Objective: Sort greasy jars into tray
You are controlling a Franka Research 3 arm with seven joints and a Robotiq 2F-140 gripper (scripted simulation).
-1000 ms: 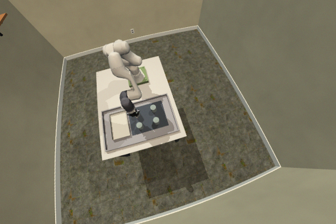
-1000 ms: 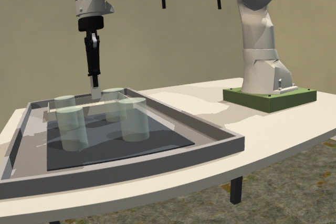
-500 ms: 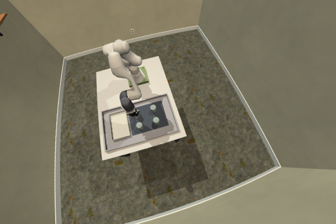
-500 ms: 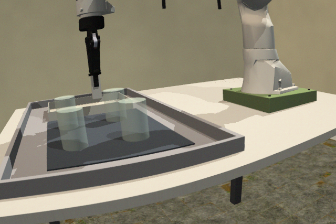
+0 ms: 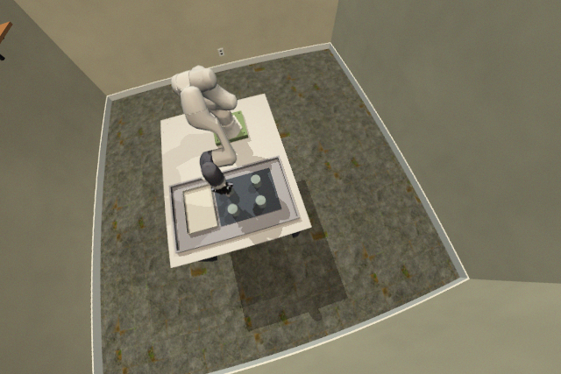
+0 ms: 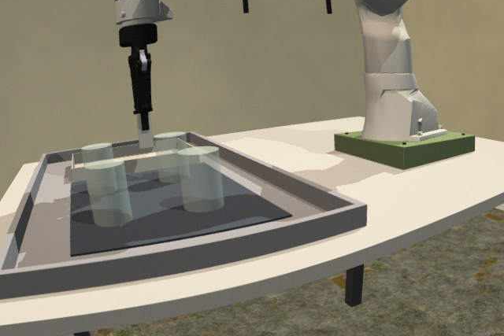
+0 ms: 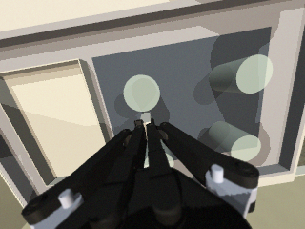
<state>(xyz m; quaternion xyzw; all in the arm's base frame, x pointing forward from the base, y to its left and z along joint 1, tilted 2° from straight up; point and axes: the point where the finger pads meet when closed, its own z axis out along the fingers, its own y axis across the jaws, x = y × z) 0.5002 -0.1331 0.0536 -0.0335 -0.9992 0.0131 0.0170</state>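
My gripper is now 2 cm short of the dark mat, 10 cm to the right of it and 10 cm above it. From my hand the other things lie so: cream tray 22 cm to the right, 10 cm below.
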